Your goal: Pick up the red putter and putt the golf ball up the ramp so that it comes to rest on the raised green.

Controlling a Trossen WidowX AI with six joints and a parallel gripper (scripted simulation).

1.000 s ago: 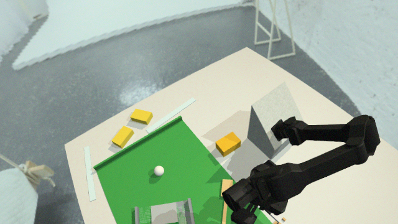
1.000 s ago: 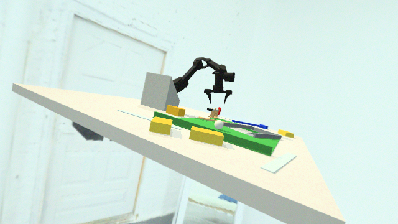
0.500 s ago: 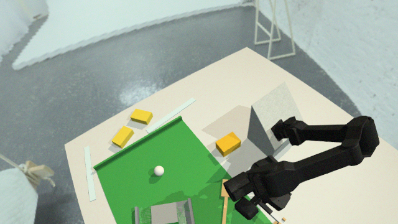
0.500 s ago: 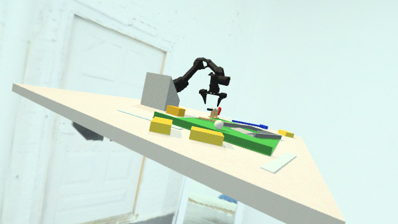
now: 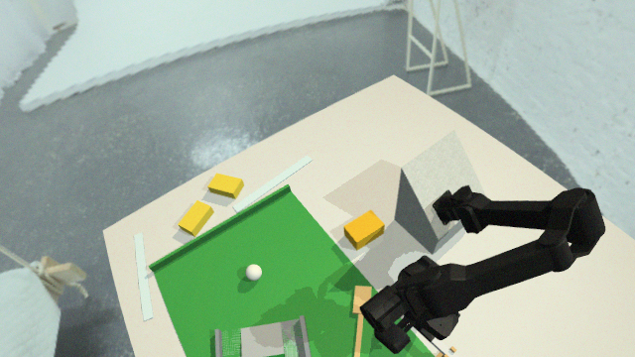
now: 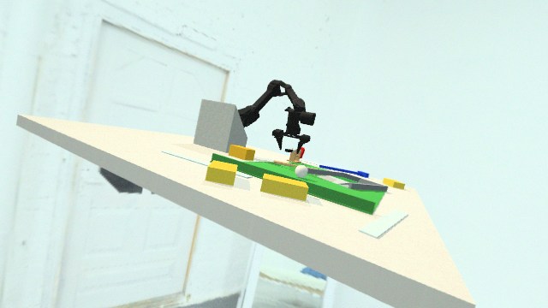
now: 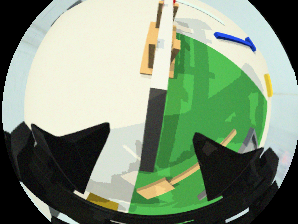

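Now: the red putter 10 mm behind my gripper tip and 110 mm to the left of it. Round my gripper tip: blue putter 260 mm ahead, 300 mm to the left, 40 mm below; then white golf ball 190 mm ahead, 380 mm to the right, 30 mm below; then green mat 220 mm ahead, 210 mm to the right, 60 mm below.
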